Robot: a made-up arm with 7 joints. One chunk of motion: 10 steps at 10 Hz.
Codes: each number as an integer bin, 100 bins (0 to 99) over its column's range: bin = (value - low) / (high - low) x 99, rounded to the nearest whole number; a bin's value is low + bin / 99 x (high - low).
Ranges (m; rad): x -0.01..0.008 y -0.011..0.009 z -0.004..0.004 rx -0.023..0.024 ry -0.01..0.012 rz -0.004..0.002
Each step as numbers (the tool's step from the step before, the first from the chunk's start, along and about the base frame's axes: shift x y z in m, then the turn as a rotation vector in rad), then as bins.
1 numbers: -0.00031 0.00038 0.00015 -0.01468 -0.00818 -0.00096
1 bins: 53 56 51 18 8 50
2 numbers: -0.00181 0.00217 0.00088 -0.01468 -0.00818 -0.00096
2 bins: 45 65 60 18 8 50
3 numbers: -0.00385 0.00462 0.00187 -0.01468 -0.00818 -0.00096
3 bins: 34 77 73 18 8 50
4 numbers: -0.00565 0.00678 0.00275 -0.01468 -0.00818 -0.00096
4 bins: 24 88 84 18 8 50
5 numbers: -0.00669 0.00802 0.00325 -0.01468 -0.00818 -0.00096
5 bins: 18 94 90 18 8 50
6 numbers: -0.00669 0.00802 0.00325 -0.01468 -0.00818 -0.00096
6 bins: 18 94 90 18 8 50
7 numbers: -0.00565 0.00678 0.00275 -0.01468 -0.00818 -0.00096
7 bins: 24 88 84 18 8 50
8 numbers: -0.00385 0.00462 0.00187 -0.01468 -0.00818 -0.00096
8 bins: 34 77 73 18 8 50
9 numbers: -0.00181 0.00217 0.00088 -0.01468 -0.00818 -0.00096
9 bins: 45 65 60 18 8 50
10 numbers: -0.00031 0.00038 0.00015 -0.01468 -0.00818 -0.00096
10 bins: 53 56 51 18 8 50
